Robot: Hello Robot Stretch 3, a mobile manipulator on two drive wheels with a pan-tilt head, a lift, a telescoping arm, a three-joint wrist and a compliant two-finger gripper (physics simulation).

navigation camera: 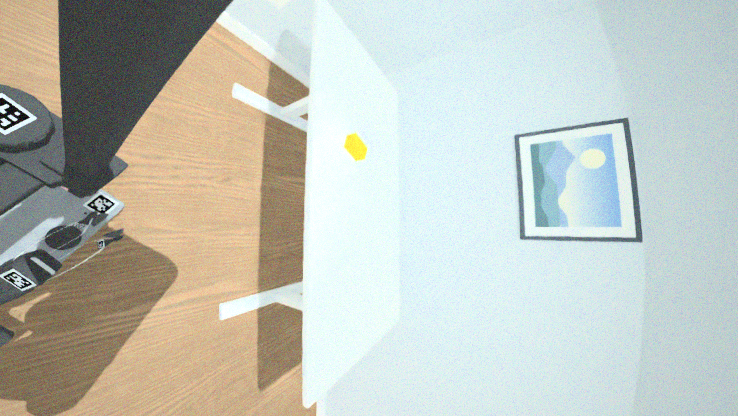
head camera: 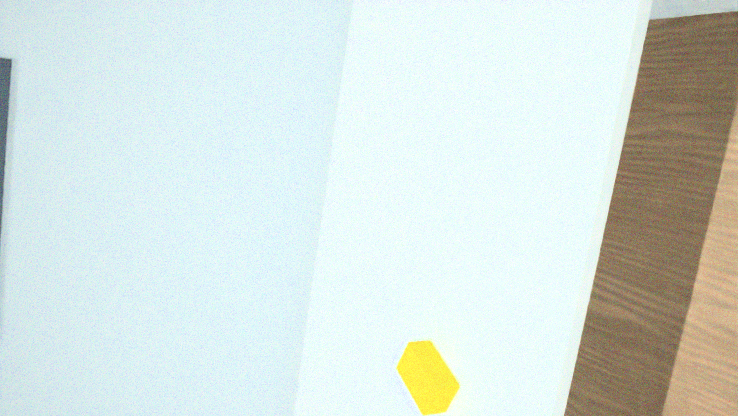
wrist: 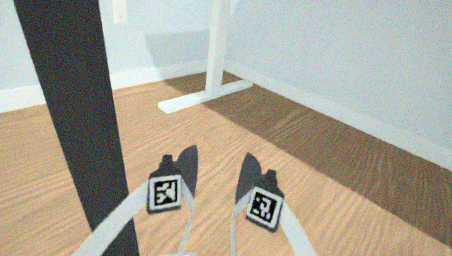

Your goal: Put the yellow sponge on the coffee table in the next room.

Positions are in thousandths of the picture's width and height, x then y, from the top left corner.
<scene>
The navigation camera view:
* gripper: 155, 532
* white table: 475, 689
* framed picture: 784, 441
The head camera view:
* white table: 643, 379
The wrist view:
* gripper: 486, 654
</scene>
